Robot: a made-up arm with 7 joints.
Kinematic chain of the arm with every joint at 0, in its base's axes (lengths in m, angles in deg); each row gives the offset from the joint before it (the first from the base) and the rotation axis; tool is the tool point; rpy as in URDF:
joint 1: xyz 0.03 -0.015 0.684 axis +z
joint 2: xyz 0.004 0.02 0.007 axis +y
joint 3: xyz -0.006 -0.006 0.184 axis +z
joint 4: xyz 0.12 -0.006 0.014 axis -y
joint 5: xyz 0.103 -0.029 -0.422 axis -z
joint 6: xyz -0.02 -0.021 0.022 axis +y
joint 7: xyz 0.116 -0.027 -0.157 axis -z
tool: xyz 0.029 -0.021 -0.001 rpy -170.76 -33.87 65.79
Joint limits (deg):
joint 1: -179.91..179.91
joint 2: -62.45..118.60
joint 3: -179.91..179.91
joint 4: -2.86..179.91
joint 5: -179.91..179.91
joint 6: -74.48..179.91
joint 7: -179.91..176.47
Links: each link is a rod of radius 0.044 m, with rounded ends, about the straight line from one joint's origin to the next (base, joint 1, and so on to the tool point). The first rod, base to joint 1, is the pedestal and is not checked.
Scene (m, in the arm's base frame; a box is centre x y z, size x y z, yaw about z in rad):
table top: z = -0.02
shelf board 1: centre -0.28 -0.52 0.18 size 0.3 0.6 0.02 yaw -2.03
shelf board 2: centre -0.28 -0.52 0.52 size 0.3 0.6 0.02 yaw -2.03
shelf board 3: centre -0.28 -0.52 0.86 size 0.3 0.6 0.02 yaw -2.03
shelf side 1: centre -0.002 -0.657 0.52 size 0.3 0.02 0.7 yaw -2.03
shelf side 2: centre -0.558 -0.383 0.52 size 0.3 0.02 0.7 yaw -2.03
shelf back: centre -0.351 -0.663 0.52 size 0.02 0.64 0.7 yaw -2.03
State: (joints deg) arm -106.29 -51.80 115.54 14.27 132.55 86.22 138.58
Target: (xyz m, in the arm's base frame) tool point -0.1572 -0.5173 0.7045
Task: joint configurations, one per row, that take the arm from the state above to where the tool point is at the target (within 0.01 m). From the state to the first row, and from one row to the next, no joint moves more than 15 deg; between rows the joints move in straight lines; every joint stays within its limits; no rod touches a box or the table.
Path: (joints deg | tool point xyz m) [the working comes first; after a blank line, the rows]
Joints at the target: -165.84 -62.45 59.32 14.99 147.62 71.04 142.65
Straight joint move there: touches shelf board 2, shelf side 1.

1: -115.61 -53.58 101.27 11.42 127.02 95.88 138.54 | 0.3329 -0.2169 0.3805
2: -124.93 -55.35 87.00 8.56 121.49 105.54 138.49 | 0.2760 -0.3003 0.4533
3: -134.25 -57.12 72.72 5.70 115.96 115.20 138.45 | 0.1950 -0.3498 0.5254
4: -143.56 -58.90 58.45 2.85 110.42 124.86 138.41 | 0.1058 -0.3615 0.5933
5: -152.88 -60.68 44.18 -0.01 104.89 134.52 138.36 | 0.0228 -0.3376 0.6539
6: -162.20 -62.45 29.91 -2.86 99.36 144.18 138.32 | -0.0424 -0.2852 0.7045
7: -162.93 -62.45 35.79 0.71 109.01 129.55 139.19 | -0.0680 -0.3470 0.6998
8: -163.66 -62.45 41.67 4.28 118.67 114.92 140.05 | -0.0956 -0.4027 0.7003
9: -164.38 -62.45 47.55 7.85 128.32 100.29 140.92 | -0.1213 -0.4502 0.7036
10: -165.11 -62.45 53.44 11.42 137.97 85.66 141.78 | -0.1426 -0.4886 0.7062
11: -165.84 -62.45 59.32 14.99 147.62 71.04 142.65 | -0.1572 -0.5173 0.7045

